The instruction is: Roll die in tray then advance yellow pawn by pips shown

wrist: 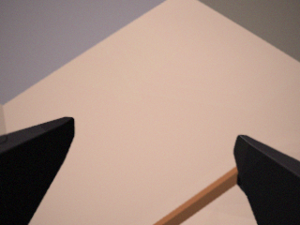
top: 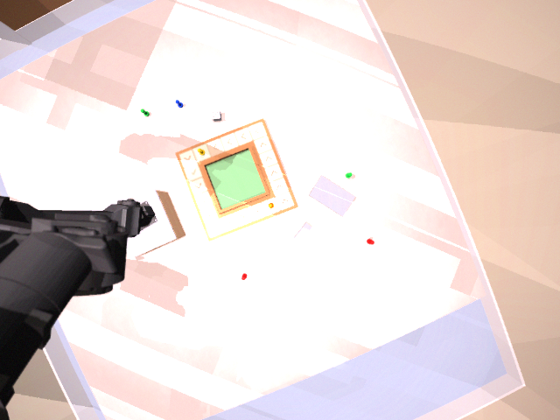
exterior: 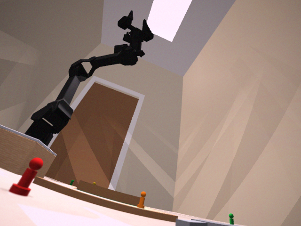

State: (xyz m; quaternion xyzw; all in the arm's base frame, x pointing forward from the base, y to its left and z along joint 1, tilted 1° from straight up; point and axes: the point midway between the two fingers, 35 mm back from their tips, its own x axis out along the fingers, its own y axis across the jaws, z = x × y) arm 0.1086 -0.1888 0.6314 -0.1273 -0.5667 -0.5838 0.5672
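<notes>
The white die lies 730 mm below my gripper tip, 390 mm to the left of it and 230 mm ahead of it. The rest, counted from my gripper tip: orange pawn 710 mm below, 240 mm ahead, 70 mm to the left; then yellow pawn 710 mm below, 310 mm to the left, 140 mm ahead; then green tray 730 mm below, 190 mm to the left, 190 mm ahead.
</notes>
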